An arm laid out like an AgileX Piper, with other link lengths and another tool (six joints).
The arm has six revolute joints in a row. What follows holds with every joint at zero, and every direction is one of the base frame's.
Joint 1 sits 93.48 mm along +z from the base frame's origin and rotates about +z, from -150.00 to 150.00 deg.
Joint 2 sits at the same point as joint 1 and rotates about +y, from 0.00 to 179.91 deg.
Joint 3 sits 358.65 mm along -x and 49.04 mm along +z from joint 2 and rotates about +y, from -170.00 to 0.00 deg.
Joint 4 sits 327.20 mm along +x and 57.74 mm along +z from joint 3 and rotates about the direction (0.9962, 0, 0.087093), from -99.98 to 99.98 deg.
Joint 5 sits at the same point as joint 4 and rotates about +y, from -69.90 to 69.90 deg.
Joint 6 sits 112.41 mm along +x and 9.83 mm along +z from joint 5 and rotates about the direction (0.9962, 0, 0.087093), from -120.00 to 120.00 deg.
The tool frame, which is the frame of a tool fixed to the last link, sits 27.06 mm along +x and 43.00 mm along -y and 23.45 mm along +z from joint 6; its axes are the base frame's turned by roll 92.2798, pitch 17.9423 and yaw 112.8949 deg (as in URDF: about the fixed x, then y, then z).
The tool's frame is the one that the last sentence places.
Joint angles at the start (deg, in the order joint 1, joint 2, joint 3, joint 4, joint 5, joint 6):
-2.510 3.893 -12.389 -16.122 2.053 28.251
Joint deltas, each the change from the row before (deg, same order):
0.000 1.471 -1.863 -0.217 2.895 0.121
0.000 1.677 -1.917 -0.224 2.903 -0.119
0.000 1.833 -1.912 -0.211 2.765 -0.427
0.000 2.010 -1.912 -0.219 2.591 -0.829
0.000 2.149 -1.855 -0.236 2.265 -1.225
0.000 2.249 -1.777 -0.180 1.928 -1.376
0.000 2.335 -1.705 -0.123 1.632 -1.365
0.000 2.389 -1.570 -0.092 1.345 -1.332
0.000 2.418 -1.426 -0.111 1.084 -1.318
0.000 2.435 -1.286 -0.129 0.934 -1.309
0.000 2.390 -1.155 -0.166 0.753 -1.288
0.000 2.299 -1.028 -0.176 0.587 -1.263
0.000 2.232 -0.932 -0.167 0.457 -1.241
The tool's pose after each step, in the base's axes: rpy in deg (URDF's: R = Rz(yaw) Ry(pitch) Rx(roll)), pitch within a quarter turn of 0, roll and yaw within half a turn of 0; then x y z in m. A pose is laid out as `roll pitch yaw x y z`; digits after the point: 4 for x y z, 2 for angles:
83.55 8.23 108.51 0.0966 -0.0542 0.3172
86.01 7.46 107.98 0.0992 -0.0563 0.3228
88.61 6.97 107.44 0.1025 -0.0583 0.3285
91.39 6.89 106.96 0.1065 -0.0602 0.3346
94.24 7.26 106.60 0.1115 -0.0618 0.3409
97.02 7.81 106.42 0.1175 -0.0632 0.3470
99.68 8.35 106.39 0.1244 -0.0643 0.3528
102.25 8.87 106.51 0.1323 -0.0653 0.3578
104.77 9.42 106.76 0.1411 -0.0661 0.3618
107.32 9.97 107.13 0.1505 -0.0668 0.3647
109.81 10.55 107.59 0.1603 -0.0674 0.3667
112.18 11.14 108.15 0.1701 -0.0679 0.3680
114.47 11.70 108.79 0.1800 -0.0683 0.3685

